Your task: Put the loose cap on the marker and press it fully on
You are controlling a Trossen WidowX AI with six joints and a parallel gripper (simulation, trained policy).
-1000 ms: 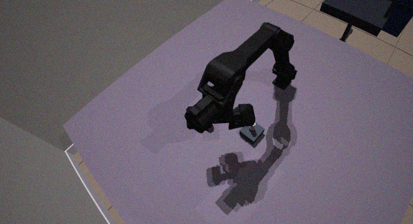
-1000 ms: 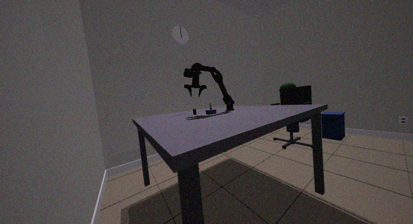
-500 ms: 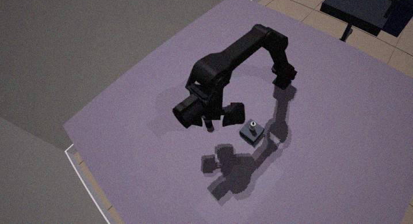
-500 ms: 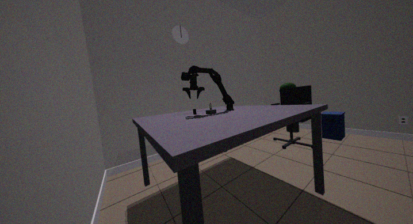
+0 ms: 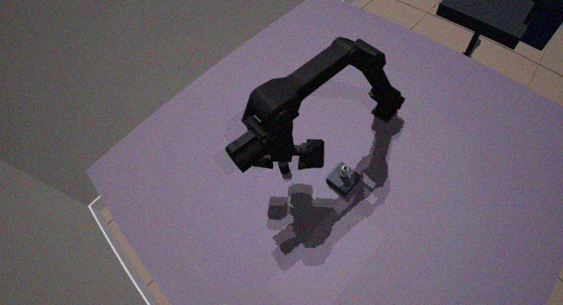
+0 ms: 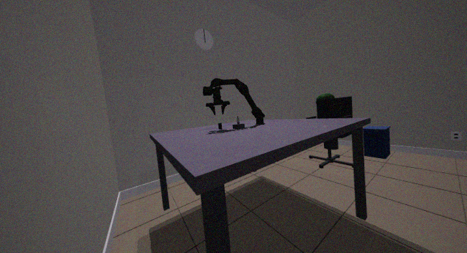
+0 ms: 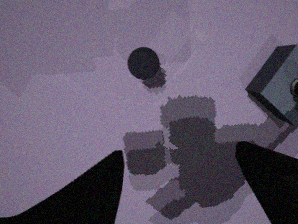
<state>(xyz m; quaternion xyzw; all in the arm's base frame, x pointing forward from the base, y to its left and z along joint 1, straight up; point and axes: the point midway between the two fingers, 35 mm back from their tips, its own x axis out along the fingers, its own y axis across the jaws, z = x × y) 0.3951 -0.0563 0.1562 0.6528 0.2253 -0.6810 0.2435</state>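
Now: gripper tip 10 cm above the dark cap, 5 cm to the left of it and 3 cm past it. Round my gripper tip: grey holder block 11 cm below, 11 cm behind, 10 cm to the left.
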